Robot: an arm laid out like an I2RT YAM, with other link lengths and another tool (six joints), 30 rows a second.
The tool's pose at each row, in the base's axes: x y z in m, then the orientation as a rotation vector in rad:
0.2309 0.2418 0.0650 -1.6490 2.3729 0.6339
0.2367 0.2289 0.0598 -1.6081 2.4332 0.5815
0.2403 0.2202 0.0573 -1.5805 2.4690 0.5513
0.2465 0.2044 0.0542 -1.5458 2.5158 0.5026
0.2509 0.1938 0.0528 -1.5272 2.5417 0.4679
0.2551 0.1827 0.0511 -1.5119 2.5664 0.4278
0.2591 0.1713 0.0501 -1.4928 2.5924 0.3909
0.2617 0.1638 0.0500 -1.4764 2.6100 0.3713
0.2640 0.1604 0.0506 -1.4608 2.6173 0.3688
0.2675 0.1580 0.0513 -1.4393 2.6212 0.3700
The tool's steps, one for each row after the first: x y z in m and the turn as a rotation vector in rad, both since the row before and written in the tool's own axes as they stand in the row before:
0.0108 -0.0104 -0.0016 0.0310 0.0291 0.0443
0.0068 -0.0068 -0.0015 0.0181 0.0162 0.0279
0.0117 -0.0122 -0.0037 0.0282 0.0250 0.0351
0.0073 -0.0086 -0.0027 0.0198 0.0164 0.0186
0.0077 -0.0089 -0.0023 0.0222 0.0189 0.0161
0.0078 -0.0089 -0.0027 0.0203 0.0179 0.0188
0.0049 -0.0059 -0.0021 0.0111 0.0095 0.0148
0.0015 -0.0036 -0.0015 0.0034 -0.0015 0.0110
0.0000 -0.0041 -0.0014 0.0037 -0.0076 0.0128

